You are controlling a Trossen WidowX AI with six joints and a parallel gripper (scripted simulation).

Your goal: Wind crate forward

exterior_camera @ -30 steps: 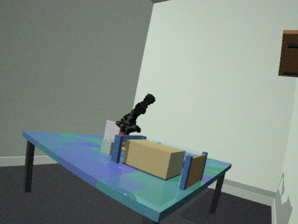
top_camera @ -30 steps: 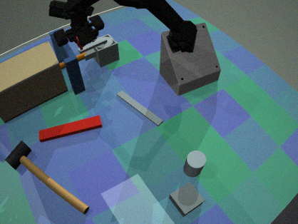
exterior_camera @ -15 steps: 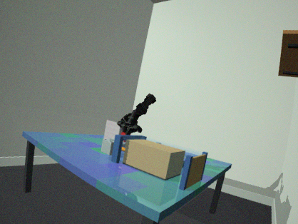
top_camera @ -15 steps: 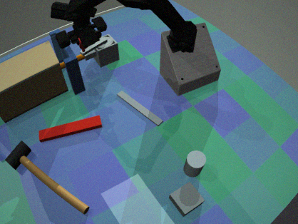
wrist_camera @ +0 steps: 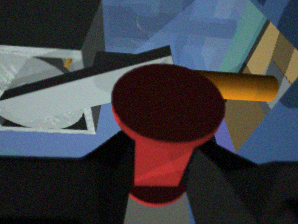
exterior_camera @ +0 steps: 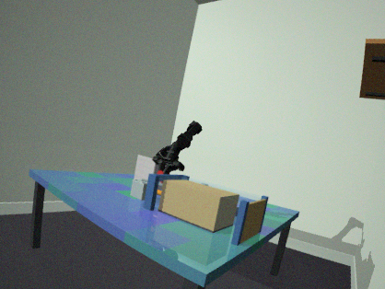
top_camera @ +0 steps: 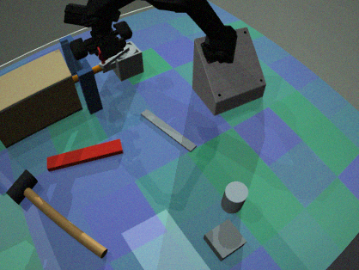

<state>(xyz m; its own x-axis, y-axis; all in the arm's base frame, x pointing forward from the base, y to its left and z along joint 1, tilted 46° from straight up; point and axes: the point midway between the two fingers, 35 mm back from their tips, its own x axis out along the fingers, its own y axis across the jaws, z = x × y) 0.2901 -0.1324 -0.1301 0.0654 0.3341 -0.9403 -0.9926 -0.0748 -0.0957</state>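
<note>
My gripper tip is now 4 cm past the crank handle and 3 cm above it. Round my gripper tip: grey flat bar: 10 cm behind, 28 cm to the left, 13 cm below; then red knob: 2 cm to the left; then grey winch: 10 cm behind, 4 cm to the right, 10 cm below.
</note>
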